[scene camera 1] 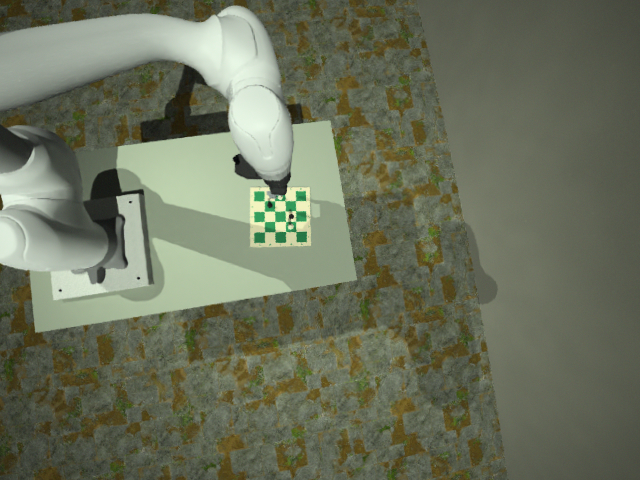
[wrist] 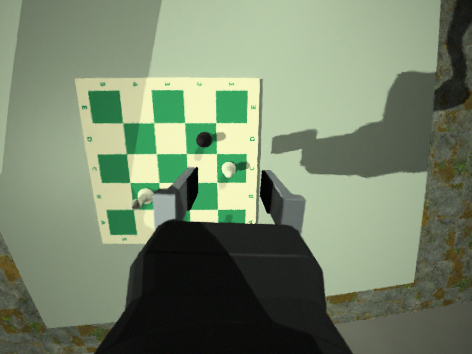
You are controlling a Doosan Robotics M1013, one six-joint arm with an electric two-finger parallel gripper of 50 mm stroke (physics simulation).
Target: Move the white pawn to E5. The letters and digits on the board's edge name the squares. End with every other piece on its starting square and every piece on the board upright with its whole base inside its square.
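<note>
The white pawn appears to be the short, round-headed white piece, upright on green C1. The board lies flat. A taller white piece stands on B4, its top dark in shadow. One black piece is upright on D2. Another black piece is on B3, hidden in the wrist view behind the left finger. E5 is the green corner square, bare. My gripper is open and empty, pointing down above the board near C1; its exact height is unclear.
The pale table carries the board and my arm's base plate at the left in the scene view. The arm reaches over the table's back edge. The arm's shadows cross the table and part of the board.
</note>
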